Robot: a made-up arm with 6 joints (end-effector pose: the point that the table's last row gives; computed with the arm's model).
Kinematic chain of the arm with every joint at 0, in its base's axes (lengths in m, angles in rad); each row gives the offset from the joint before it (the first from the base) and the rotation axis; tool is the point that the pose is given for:
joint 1: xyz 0 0 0.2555 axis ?
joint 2: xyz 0 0 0 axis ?
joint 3: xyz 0 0 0.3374 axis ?
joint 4: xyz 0 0 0 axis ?
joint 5: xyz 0.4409 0 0 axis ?
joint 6: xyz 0 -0.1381 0 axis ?
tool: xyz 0 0 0
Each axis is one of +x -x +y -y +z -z.
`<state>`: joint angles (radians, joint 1 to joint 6).
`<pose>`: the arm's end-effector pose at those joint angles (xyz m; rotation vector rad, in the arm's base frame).
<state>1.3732 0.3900 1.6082 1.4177 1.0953 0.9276</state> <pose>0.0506 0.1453 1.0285 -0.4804 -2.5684 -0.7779</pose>
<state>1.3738 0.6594 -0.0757 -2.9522 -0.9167 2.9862</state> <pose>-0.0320 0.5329 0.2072 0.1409 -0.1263 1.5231</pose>
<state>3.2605 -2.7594 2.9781 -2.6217 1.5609 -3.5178</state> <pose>-0.1997 -0.1446 -0.3450 -2.1589 -0.4867 1.4367</pose>
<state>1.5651 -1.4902 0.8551 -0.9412 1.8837 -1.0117</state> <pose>0.0781 -0.5653 0.6759 -1.1973 0.7022 0.2366</pose>
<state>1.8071 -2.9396 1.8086 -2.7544 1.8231 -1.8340</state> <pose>-0.1000 -0.1311 -0.5175 1.5829 -0.9884 -0.4608</pose>
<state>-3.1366 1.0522 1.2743 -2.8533 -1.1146 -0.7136</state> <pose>-0.7311 -0.1361 0.4816 0.6484 -1.8262 0.3576</pose>
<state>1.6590 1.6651 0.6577 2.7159 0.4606 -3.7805</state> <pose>-0.1799 0.6061 -0.1186 -0.3711 1.6556 0.6586</pose>
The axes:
joint 1: +z
joint 2: +y
joint 3: -y
joint 4: -x
joint 5: -y
joint 6: -x

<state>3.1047 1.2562 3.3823 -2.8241 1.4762 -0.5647</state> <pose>-0.1298 -0.1265 0.7573 -0.1977 -2.2974 0.7481</pose>
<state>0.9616 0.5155 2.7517 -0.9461 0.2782 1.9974</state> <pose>0.0561 -0.0608 0.9651 0.6525 -1.7271 -0.6662</pose>
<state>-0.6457 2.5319 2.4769 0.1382 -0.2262 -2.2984</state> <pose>0.4244 -0.4910 -0.0263 2.1347 -0.5760 -0.6861</pose>
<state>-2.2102 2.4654 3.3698 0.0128 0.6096 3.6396</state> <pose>-0.3986 -0.3046 0.3400 0.3676 -1.5830 0.2994</pose>
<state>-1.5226 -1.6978 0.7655 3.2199 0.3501 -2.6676</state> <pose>0.1052 0.6771 0.4978 -1.8818 -1.4761 -1.4246</pose>
